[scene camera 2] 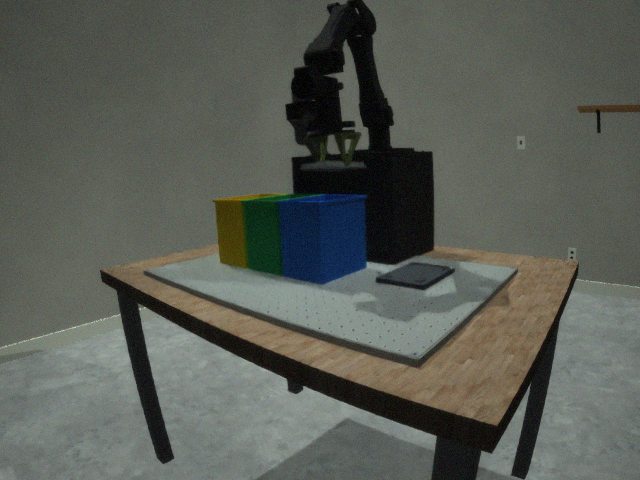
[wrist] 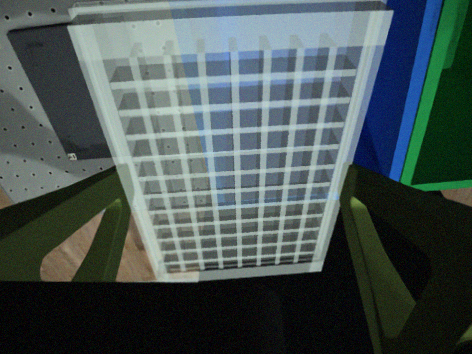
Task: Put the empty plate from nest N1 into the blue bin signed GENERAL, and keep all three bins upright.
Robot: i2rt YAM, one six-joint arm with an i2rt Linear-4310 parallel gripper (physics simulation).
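Frame: origin at the arm's base, x back, y right, z up, level; millimetres.
Where they show: gripper, fingertip midpoint: (scene camera 2: 334,166) (wrist: 235,176); arm's base, origin of the base link: (scene camera 2: 380,152).
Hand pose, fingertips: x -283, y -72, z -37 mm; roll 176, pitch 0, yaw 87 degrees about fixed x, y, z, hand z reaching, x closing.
Observation:
Each offset is from my fingertips to the centre of the thing. Level surfaces: height alone.
The clear gridded plate {dz +1, dx +0, dy +0 mm} (scene camera 2: 330,165) (wrist: 235,150) is held level between the two olive fingers of my gripper (scene camera 2: 334,155) (wrist: 235,176), which is shut on its long sides. In the scene view the plate is higher than the bin rims. The blue bin {dz -163, dx +0, dy +39 mm} (scene camera 2: 323,240) (wrist: 395,95) stands upright; in the wrist view its blue also shows through the right part of the plate. The green bin {dz -163, dx -8, dy +170 mm} (scene camera 2: 262,236) (wrist: 445,125) and the yellow bin {dz -163, dx -17, dy +301 mm} (scene camera 2: 231,232) stand upright beside it in a row. No bin sign is readable.
A dark flat nest {dz -246, dx +81, dy -169 mm} (scene camera 2: 416,274) (wrist: 60,95) lies on the perforated board {dz -253 mm} (scene camera 2: 330,315) (wrist: 25,120), to the right of the blue bin in the scene view. The board lies on a wooden table {dz -266 mm} (scene camera 2: 465,382). A black pedestal (scene camera 2: 400,206) stands behind the bins, under the arm.

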